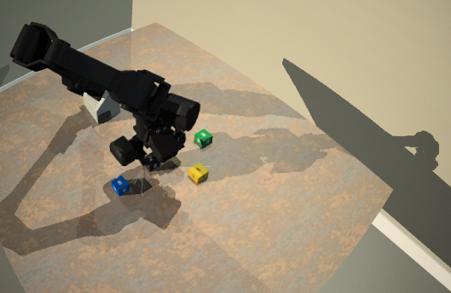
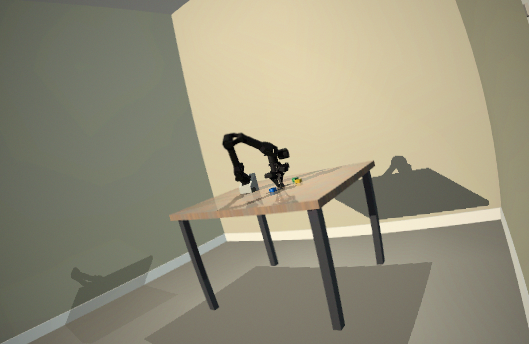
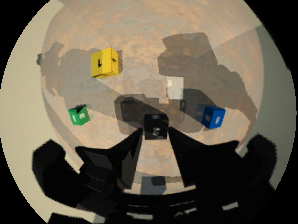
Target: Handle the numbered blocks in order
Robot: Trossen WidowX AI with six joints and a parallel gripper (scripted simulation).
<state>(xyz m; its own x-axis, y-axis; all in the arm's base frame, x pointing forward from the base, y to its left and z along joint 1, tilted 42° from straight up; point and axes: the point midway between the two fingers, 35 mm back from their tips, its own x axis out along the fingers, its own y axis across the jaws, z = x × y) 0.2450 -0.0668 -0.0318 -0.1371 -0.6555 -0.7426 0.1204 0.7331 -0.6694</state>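
My gripper tip is 10 mm short of the black block. Also, from my gripper tip: yellow block: 110 mm ahead, 50 mm to the left; then blue block: 100 mm to the right; then green block: 150 mm to the left, 40 mm ahead.
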